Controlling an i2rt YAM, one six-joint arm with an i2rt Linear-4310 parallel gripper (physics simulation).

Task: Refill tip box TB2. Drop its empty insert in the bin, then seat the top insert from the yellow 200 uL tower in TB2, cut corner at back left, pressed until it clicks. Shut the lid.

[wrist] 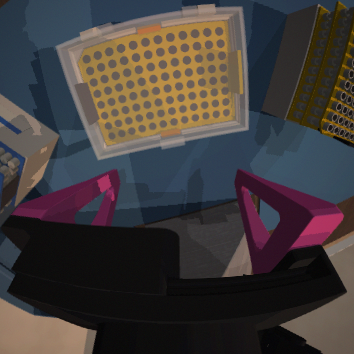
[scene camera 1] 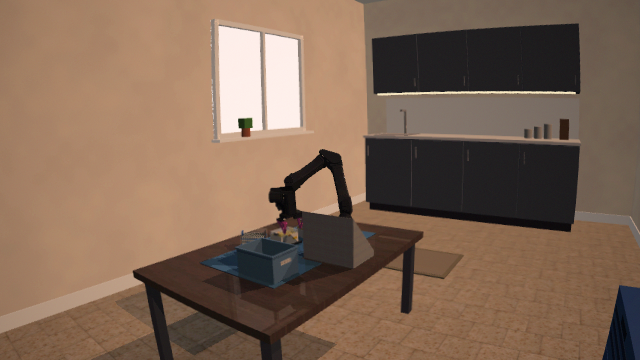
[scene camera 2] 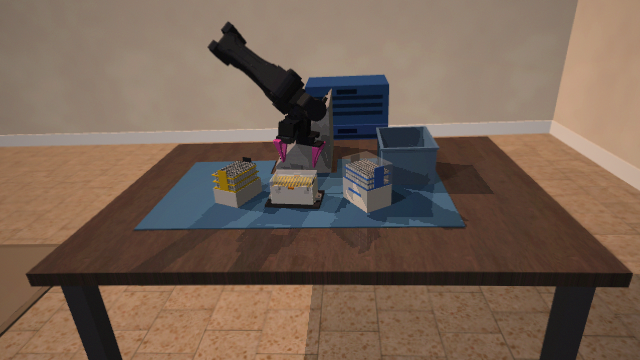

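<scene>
Tip box TB2 (scene camera 2: 293, 195) stands on a black base in the middle of the mat. Its perforated yellow insert (scene camera 2: 295, 181) (wrist: 159, 80) lies inside; no tips show in its holes. Clear walls rise around the box top, and a clear lid appears to sit over it. The yellow tower (scene camera 2: 236, 184) (wrist: 306, 75) stands left of TB2 in scene camera 2, with several stacked inserts. The bin (scene camera 1: 257, 265) (scene camera 2: 407, 163) is at the back right there. My gripper (scene camera 1: 292, 229) (scene camera 2: 300, 163) (wrist: 176, 175) is open and empty, above and behind TB2.
A blue tower (scene camera 2: 367, 192) (wrist: 35, 150) under a clear cover stands right of TB2 in scene camera 2. A grey wedge-shaped block (scene camera 1: 327, 240) (wrist: 210, 245) stands behind the gripper. The blue mat (scene camera 2: 170, 215) lies on the wooden table (scene camera 2: 325, 255).
</scene>
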